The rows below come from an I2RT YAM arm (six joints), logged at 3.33 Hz.
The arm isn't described. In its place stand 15 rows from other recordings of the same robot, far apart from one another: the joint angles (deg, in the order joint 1, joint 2, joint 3, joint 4, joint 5, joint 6), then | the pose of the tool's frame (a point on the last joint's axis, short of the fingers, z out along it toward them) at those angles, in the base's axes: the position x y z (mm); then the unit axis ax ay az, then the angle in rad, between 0 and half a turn.
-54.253, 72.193, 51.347, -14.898, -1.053, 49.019 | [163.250, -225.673, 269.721, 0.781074, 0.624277, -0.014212, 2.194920]
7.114, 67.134, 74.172, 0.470, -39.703, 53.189 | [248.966, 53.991, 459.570, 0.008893, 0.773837, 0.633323, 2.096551]
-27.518, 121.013, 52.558, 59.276, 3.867, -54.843 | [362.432, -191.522, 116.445, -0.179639, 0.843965, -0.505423, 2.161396]
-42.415, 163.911, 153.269, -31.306, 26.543, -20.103 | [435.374, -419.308, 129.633, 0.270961, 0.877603, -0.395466, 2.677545]
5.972, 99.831, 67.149, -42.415, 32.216, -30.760 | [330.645, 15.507, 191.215, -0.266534, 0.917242, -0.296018, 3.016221]
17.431, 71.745, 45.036, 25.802, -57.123, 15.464 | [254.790, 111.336, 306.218, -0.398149, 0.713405, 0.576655, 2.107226]
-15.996, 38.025, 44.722, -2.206, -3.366, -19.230 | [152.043, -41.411, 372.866, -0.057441, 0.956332, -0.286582, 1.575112]
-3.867, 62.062, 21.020, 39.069, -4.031, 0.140 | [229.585, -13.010, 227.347, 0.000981, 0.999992, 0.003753, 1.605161]
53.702, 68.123, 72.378, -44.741, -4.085, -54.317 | [142.868, 198.790, 365.402, -0.818218, 0.573951, 0.033165, 2.277627]
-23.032, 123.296, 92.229, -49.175, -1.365, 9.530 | [390.829, -165.233, 151.125, 0.279372, 0.960181, 0.001795, 2.969679]
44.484, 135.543, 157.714, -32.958, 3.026, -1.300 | [372.517, 363.234, 425.916, -0.355126, 0.895123, 0.269519, 1.854453]
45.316, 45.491, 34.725, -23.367, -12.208, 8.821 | [119.027, 131.054, 253.903, -0.347307, 0.882016, 0.318473, 2.379226]
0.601, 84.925, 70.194, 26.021, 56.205, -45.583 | [341.126, -26.008, 390.559, 0.135017, 0.767425, -0.626761, 2.057411]
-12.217, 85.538, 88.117, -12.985, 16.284, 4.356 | [337.913, -83.378, 428.126, 0.255248, 0.947082, -0.194638, 1.792179]
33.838, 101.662, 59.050, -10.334, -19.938, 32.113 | [291.473, 210.020, 164.572, -0.070118, 0.947240, 0.312762, 2.793441]
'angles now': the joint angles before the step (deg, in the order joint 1, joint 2, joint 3, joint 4, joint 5, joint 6). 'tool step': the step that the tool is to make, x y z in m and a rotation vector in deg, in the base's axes. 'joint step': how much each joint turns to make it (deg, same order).
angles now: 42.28, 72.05, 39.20, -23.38, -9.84, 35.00
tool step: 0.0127, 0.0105, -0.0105, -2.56, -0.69, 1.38
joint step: -0.01, 5.60, 1.84, 2.15, 1.22, -2.48
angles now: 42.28, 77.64, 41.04, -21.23, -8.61, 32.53
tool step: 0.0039, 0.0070, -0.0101, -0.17, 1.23, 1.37
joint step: 0.41, 3.28, 0.31, 1.88, -1.10, -0.45
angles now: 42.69, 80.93, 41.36, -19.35, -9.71, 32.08
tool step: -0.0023, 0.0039, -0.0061, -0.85, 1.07, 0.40
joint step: 0.99, 1.32, -0.14, 0.19, 0.20, 0.58
